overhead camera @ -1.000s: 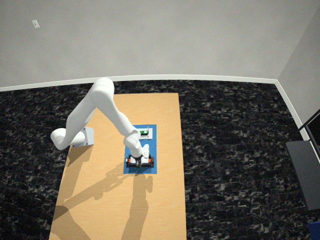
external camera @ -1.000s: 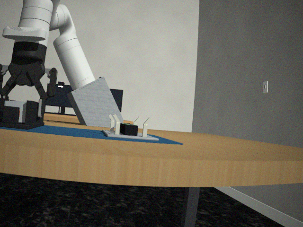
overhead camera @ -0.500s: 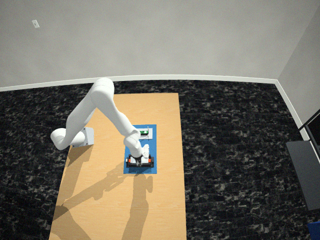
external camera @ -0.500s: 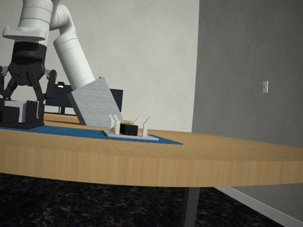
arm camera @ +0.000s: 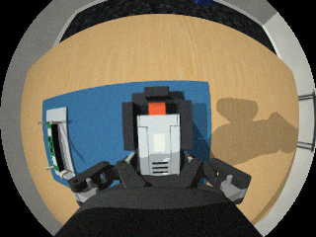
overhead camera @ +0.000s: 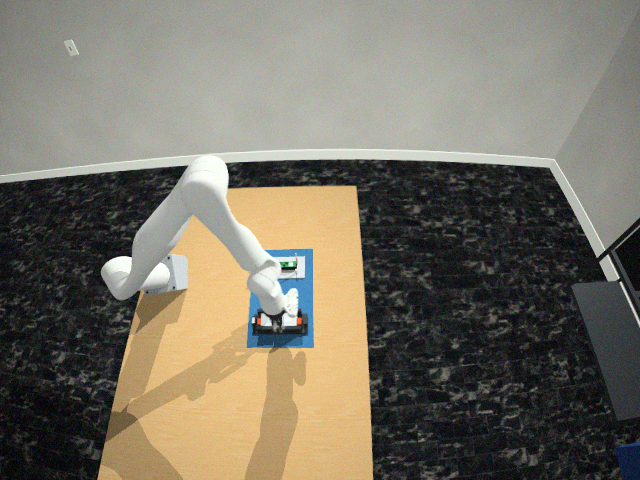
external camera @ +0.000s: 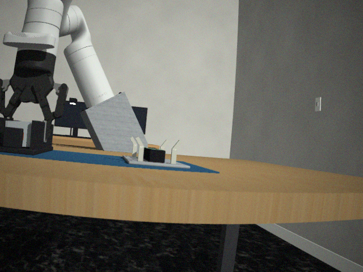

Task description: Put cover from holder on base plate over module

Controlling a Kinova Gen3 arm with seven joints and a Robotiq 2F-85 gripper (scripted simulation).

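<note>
Now: hand right at the cover.
</note>
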